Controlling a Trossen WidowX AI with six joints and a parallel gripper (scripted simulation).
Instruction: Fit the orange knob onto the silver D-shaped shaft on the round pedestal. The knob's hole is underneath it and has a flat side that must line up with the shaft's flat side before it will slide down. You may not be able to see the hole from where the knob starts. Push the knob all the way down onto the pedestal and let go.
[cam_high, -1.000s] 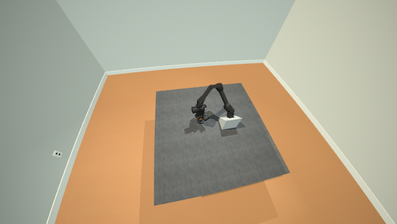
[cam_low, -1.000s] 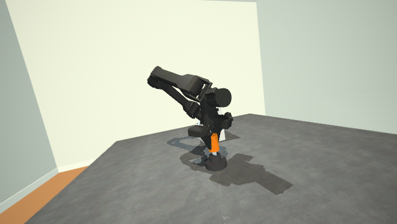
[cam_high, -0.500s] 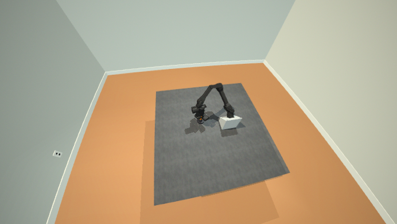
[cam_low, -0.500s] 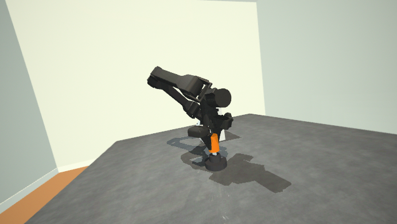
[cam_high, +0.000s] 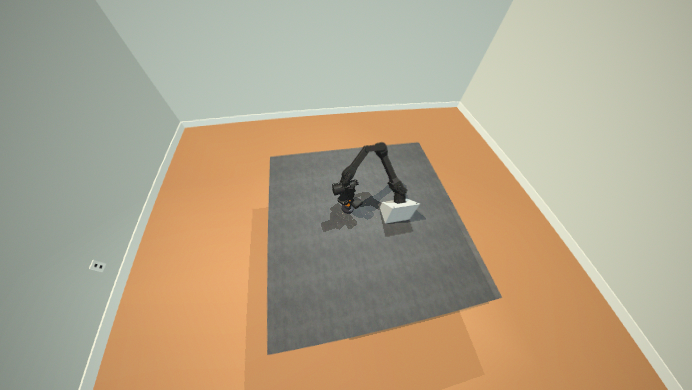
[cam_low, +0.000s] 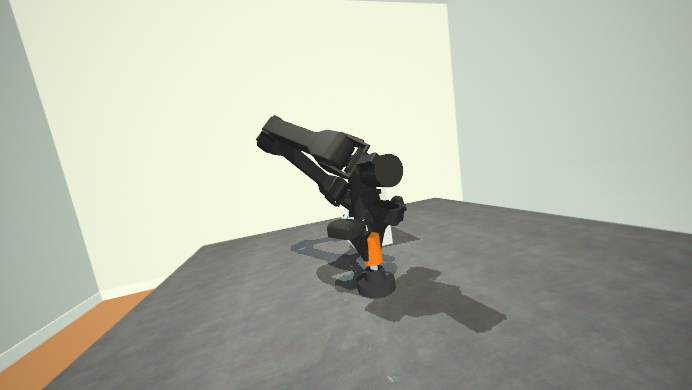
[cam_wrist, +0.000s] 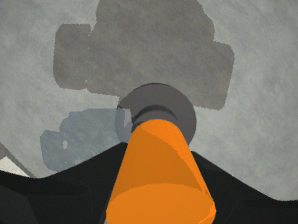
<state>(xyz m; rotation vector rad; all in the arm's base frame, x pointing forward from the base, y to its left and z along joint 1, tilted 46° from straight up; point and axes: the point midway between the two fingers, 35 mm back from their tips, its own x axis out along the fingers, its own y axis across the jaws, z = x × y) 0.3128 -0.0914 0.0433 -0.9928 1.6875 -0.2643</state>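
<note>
The round pedestal lies 40 mm below my gripper tip. From my gripper tip the other things lie so: orange knob: 30 mm above.
</note>
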